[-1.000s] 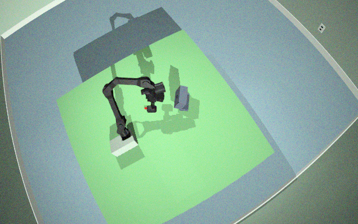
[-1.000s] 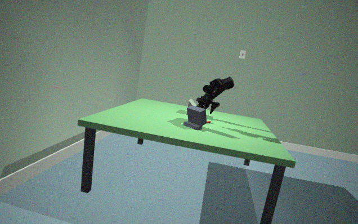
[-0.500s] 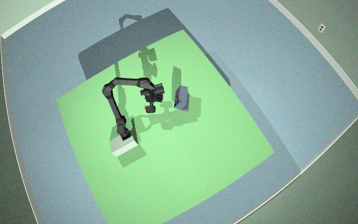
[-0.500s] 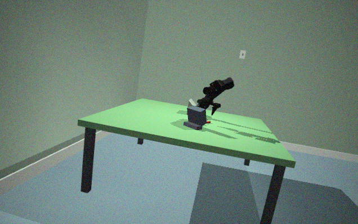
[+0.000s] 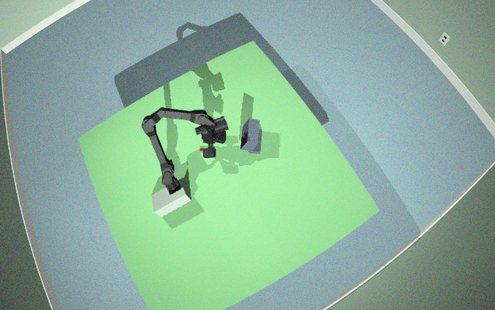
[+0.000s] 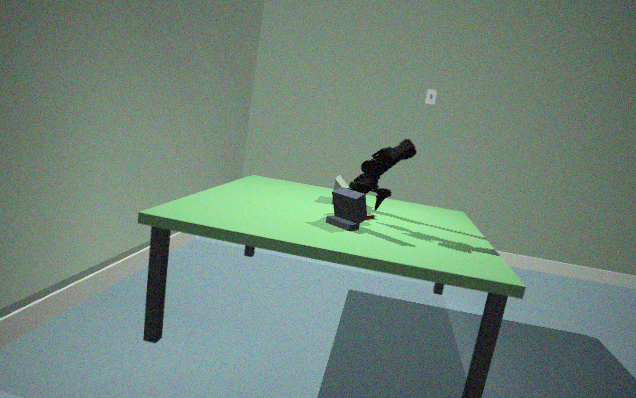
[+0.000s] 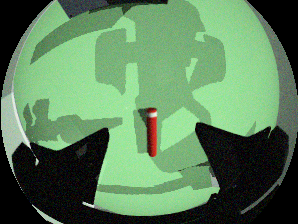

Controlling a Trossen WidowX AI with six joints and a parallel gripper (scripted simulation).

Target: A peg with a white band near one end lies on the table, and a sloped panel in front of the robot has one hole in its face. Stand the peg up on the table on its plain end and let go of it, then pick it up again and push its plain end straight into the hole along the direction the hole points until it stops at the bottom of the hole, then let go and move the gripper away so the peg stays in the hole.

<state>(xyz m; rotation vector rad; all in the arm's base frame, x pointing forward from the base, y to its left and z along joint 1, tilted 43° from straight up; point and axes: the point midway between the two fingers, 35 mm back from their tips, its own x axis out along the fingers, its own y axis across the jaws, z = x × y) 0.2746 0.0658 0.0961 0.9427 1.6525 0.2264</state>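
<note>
The red peg lies 2 cm behind my gripper tip, 1 cm to the left of it and 5 cm below it. Also, from my gripper tip: sloped grey panel (19 cm ahead, 6 cm to the right, 3 cm above); then panel foot (21 cm ahead, 7 cm to the right, 4 cm below).
</note>
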